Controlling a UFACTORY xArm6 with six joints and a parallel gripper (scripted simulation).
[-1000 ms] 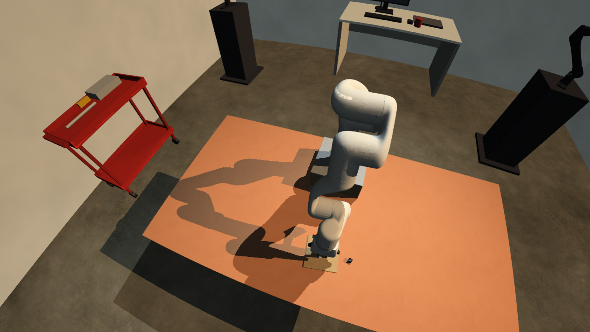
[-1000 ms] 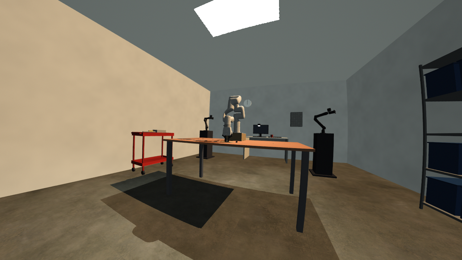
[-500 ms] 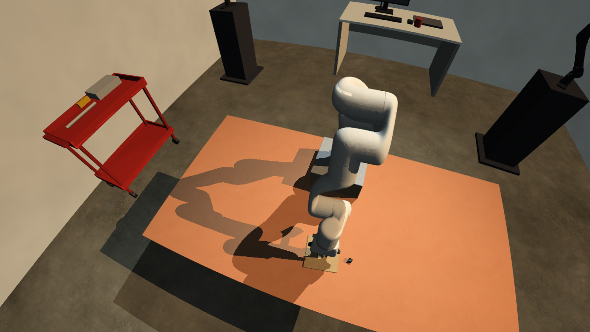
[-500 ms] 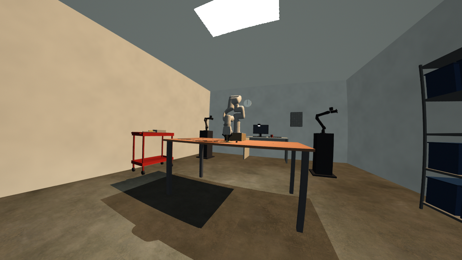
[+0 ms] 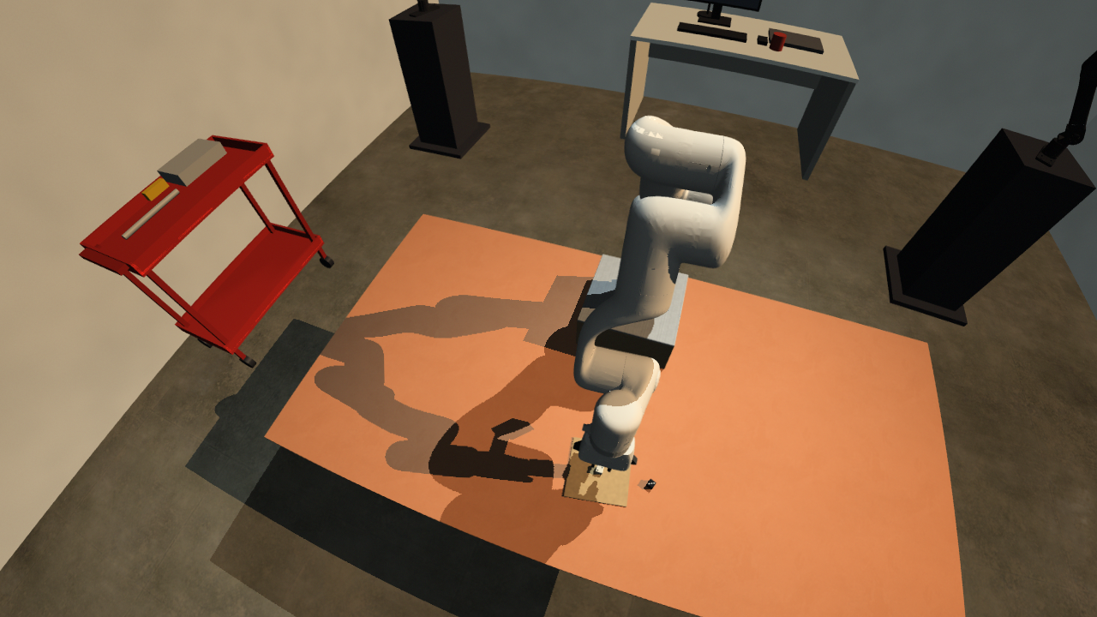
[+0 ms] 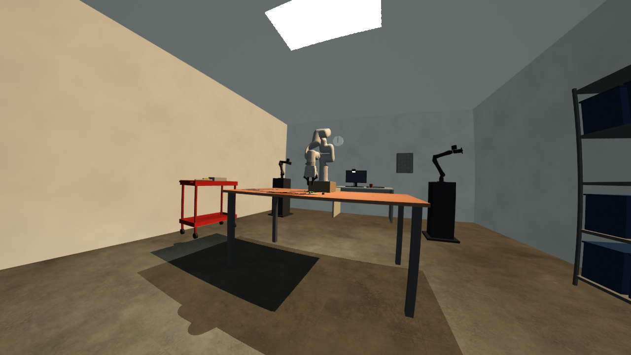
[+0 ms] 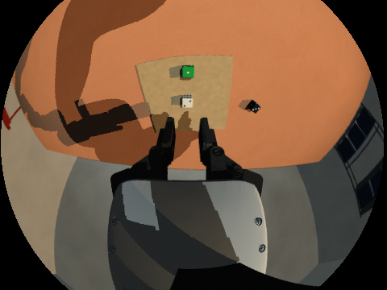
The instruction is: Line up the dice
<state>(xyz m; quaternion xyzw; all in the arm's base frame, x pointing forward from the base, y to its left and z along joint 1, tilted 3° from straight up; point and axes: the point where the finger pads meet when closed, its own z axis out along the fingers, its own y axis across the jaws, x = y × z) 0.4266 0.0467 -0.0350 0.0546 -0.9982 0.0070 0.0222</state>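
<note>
Now: hand 120 mm to the right of the black die, 90 mm above it and 10 mm past it. Also, from my hand: green die 80 mm below, 50 mm behind, 10 mm to the right; then white die 80 mm below; then tan mat 90 mm below.
</note>
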